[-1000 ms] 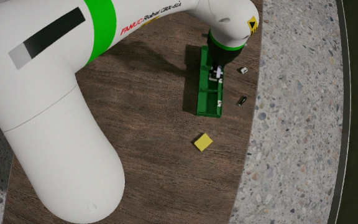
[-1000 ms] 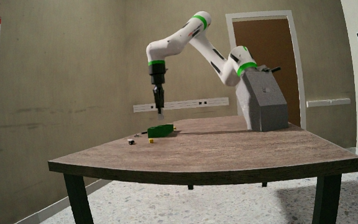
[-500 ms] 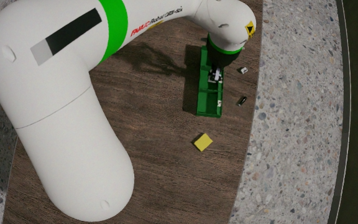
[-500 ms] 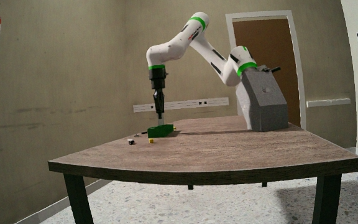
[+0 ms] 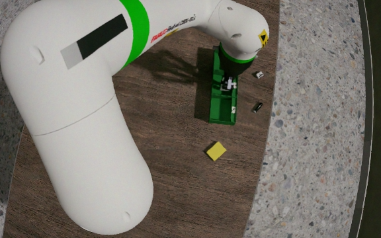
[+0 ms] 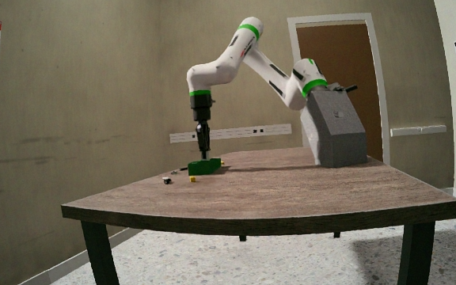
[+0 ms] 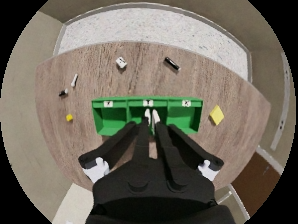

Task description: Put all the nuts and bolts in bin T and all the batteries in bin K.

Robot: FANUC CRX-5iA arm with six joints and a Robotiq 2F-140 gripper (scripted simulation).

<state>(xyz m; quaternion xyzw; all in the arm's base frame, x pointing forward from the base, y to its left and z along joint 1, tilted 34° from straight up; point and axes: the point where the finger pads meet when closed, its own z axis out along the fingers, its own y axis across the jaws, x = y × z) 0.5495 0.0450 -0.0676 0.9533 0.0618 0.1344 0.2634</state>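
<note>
The green bins is 1 cm to the left of my hand and 3 cm below it. The rest, counted from my hand: pale bolt 7 cm ahead, 24 cm to the left, 4 cm below; yellow cube 5 cm behind, 27 cm to the left, 4 cm below; white nut 12 cm ahead, 9 cm to the left, 4 cm below.
</note>
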